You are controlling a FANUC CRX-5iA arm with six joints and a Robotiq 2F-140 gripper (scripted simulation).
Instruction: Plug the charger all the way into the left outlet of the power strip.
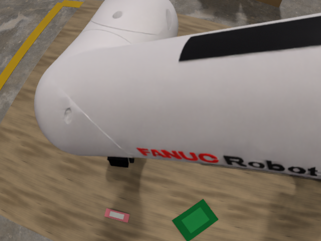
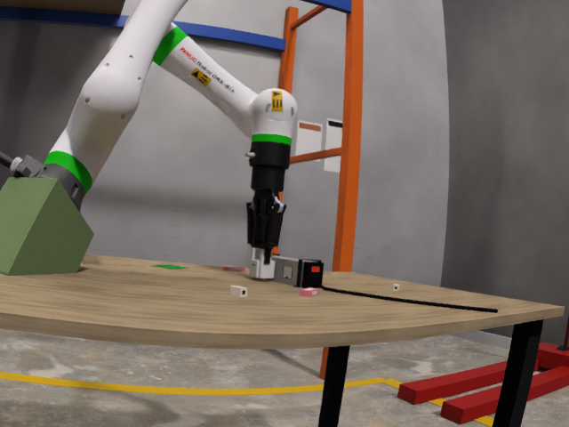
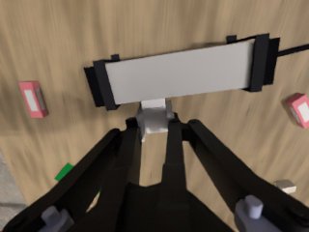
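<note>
The white charger lies 10 mm below my hand and 10 mm ahead of it. From my hand the other things lie so: red switch: 100 mm to the right, 100 mm ahead.
</note>
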